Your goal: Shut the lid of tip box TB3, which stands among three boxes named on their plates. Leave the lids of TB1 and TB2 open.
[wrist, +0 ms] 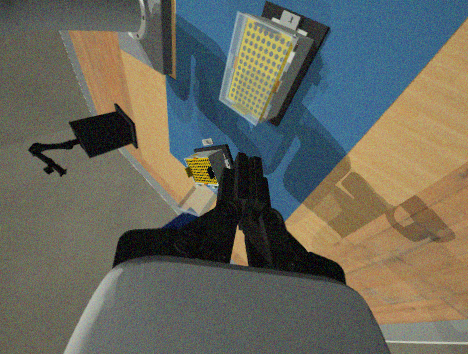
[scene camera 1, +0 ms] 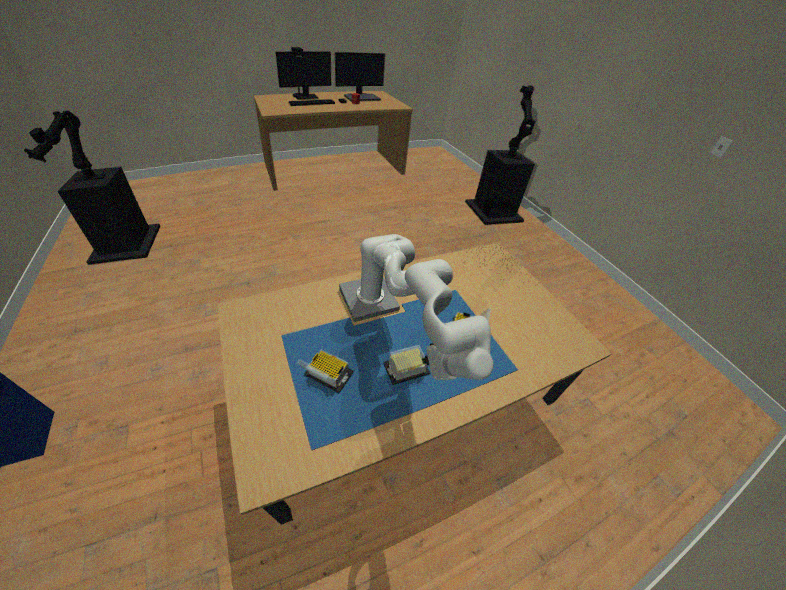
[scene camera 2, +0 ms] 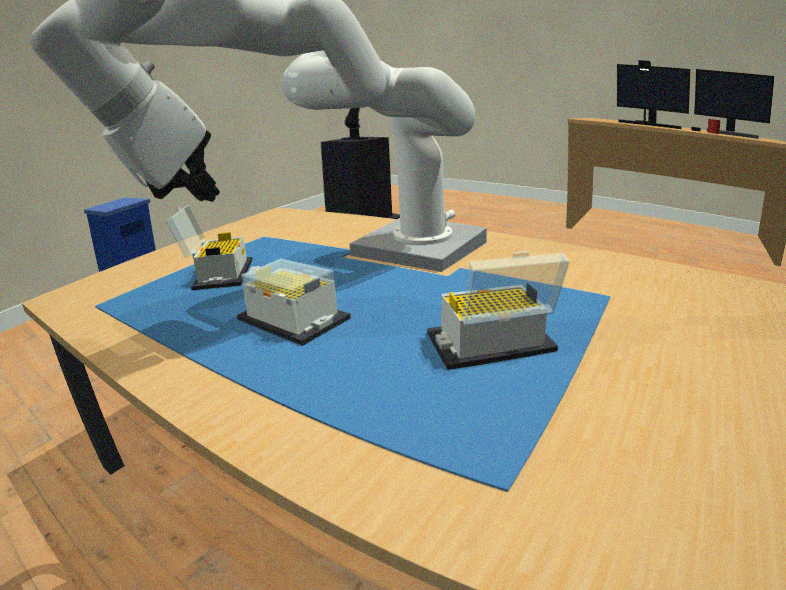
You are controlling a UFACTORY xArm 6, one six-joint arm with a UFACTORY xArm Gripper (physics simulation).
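Where they show: gripper, between the fingertips: point(wrist: 242, 169) point(scene camera 1: 426, 359) point(scene camera 2: 211, 196); arm's base, origin of its link: point(wrist: 133, 8) point(scene camera 1: 370, 294) point(scene camera 2: 423, 234).
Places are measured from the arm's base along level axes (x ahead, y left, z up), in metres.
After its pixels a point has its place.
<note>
The middle tip box point(scene camera 1: 408, 372) @[x 0.450, y 0.033, z 0.035 m] point(scene camera 2: 273, 309) @[x 0.441, y 0.069, z 0.007 m] point(wrist: 292, 75) @[x 0.440, y 0.071, z -0.004 m] has its clear lid point(scene camera 2: 303, 269) @[x 0.375, y 0.067, z 0.048 m] point(wrist: 257, 70) @[x 0.411, y 0.066, z 0.048 m] lying over its yellow rack. The far-left box of scene camera 2 point(scene camera 1: 328, 366) @[x 0.362, y -0.243, z 0.028 m] point(scene camera 2: 219, 268) @[x 0.389, y -0.192, z 0.004 m] point(wrist: 202, 170) @[x 0.359, y -0.238, z 0.028 m] has its lid point(scene camera 2: 185, 231) @[x 0.406, y -0.295, z 0.071 m] point(wrist: 198, 200) @[x 0.407, y -0.294, z 0.071 m] tilted open. The right-hand box point(scene camera 1: 461, 316) point(scene camera 2: 498, 333) @[x 0.315, y 0.366, z 0.007 m] has its lid point(scene camera 2: 520, 278) @[x 0.335, y 0.402, z 0.095 m] standing open; the arm partly hides this box in scene camera 1. The plate names are too small to read. My gripper point(scene camera 2: 212, 194) @[x 0.511, y 0.058, z 0.191 m] point(wrist: 242, 169) @[x 0.511, y 0.058, z 0.191 m] is shut and empty, raised above the boxes and apart from them; the arm hides it in scene camera 1.
The boxes stand on a blue mat point(scene camera 1: 342, 419) @[x 0.549, y -0.226, z -0.029 m] point(scene camera 2: 406, 393) @[x 0.445, y 0.323, z -0.029 m] on the wooden table point(scene camera 1: 266, 457) @[x 0.623, y -0.485, z -0.032 m] point(scene camera 2: 666, 393) @[x 0.269, y 0.593, z -0.032 m]. The arm's grey base point(scene camera 1: 368, 303) @[x 0.058, y -0.023, z 0.005 m] point(scene camera 2: 419, 244) @[x 0.054, y 0.032, z -0.002 m] stands behind the mat. A blue bin point(scene camera 2: 120, 231), black pedestals and a desk with monitors stand beyond the table.
</note>
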